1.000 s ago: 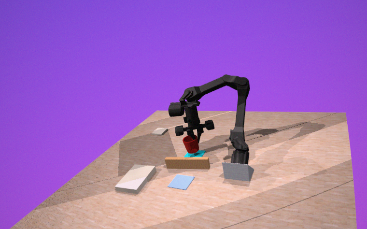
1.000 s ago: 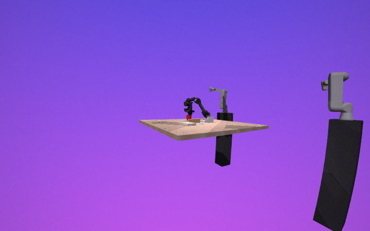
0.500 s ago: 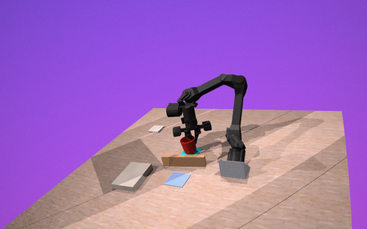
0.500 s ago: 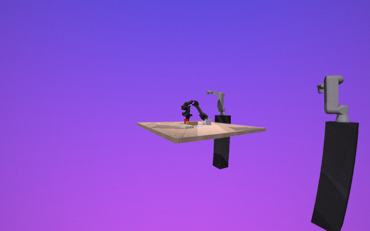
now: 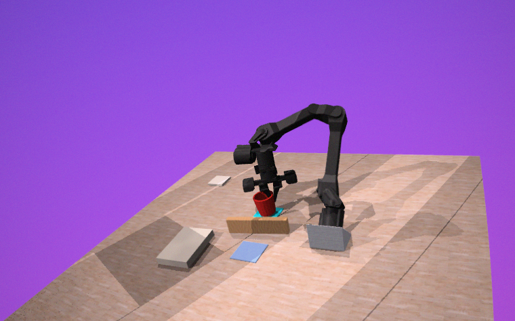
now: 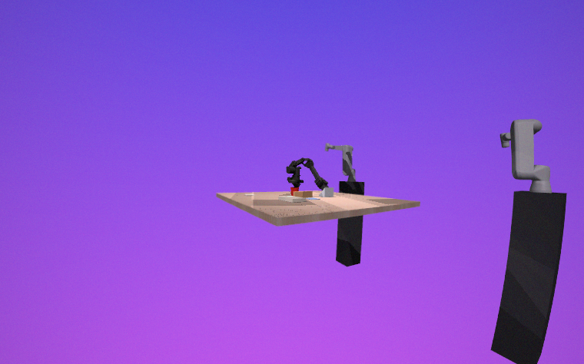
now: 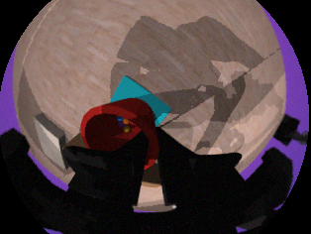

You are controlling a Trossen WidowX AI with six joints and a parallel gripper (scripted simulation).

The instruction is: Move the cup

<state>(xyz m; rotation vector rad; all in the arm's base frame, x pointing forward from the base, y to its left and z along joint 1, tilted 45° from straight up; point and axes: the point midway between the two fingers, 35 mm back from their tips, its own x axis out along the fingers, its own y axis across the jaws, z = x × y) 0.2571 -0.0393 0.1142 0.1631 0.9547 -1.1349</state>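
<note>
Now: gripper tip 3 cm short of the red cup and 2 cm to the right of it. Round my gripper tip: wooden block: 12 cm to the left, 3 cm below; light blue pad: 3 cm behind, 23 cm to the left, 5 cm below; cyan pad: 2 cm ahead, 2 cm to the left, 5 cm below.
</note>
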